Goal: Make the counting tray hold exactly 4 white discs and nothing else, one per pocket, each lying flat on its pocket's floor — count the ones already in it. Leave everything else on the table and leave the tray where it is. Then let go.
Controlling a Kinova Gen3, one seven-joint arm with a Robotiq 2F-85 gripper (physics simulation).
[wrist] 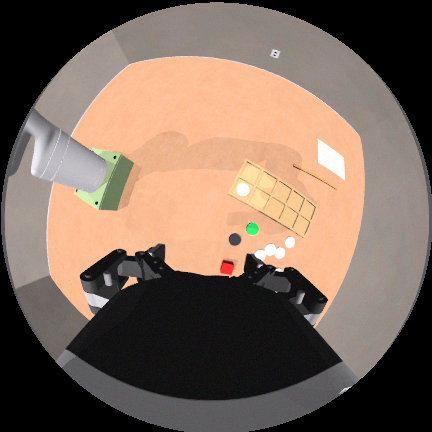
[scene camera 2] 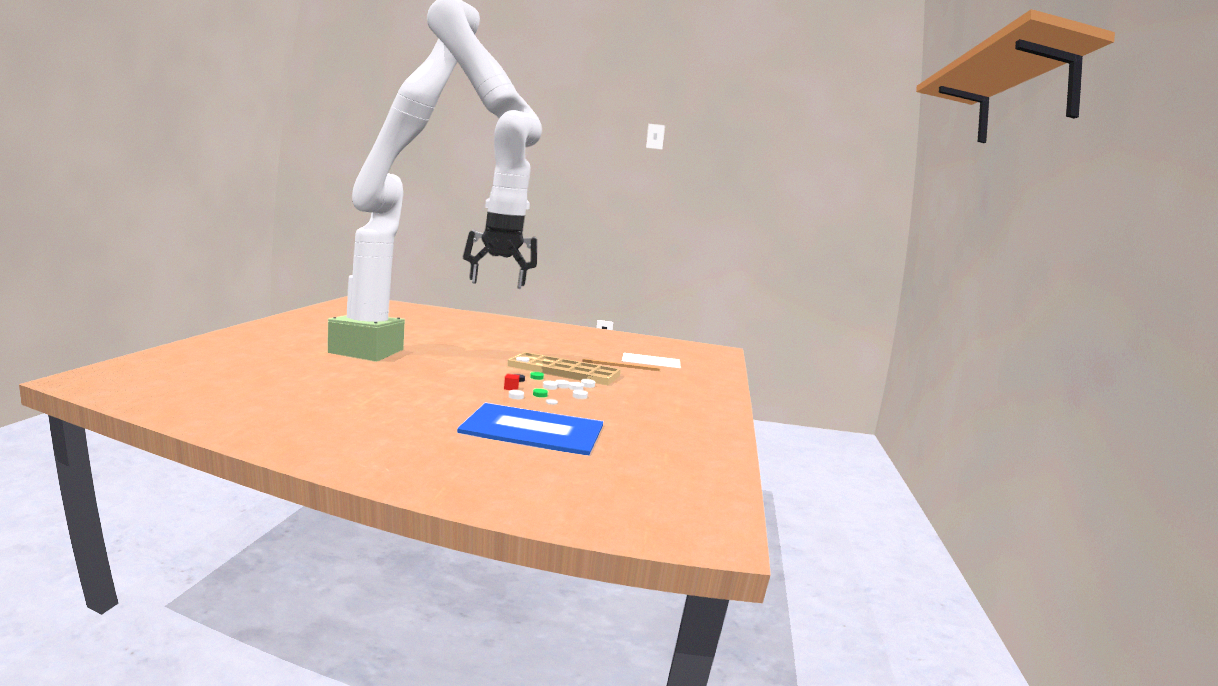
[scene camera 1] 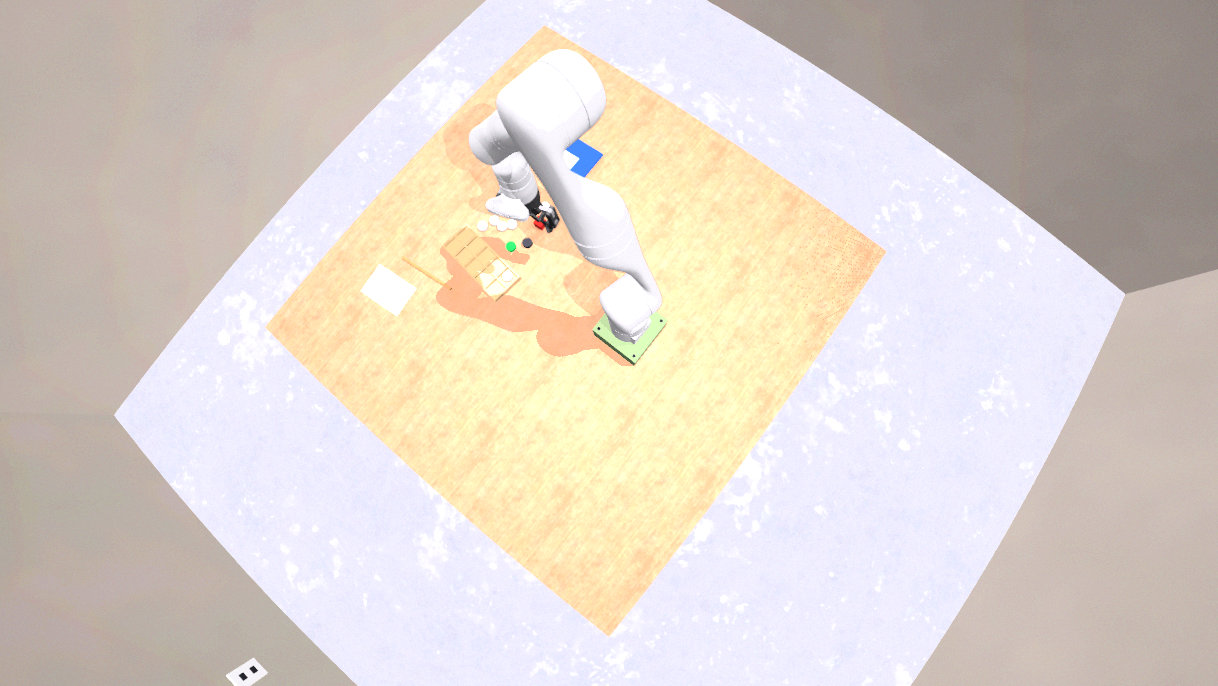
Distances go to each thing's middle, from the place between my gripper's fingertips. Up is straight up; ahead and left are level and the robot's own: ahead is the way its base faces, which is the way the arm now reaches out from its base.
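The wooden counting tray (scene camera 2: 571,369) is 180 mm below my hand, and it is also 120 mm ahead of my hand and 140 mm to the left of it.
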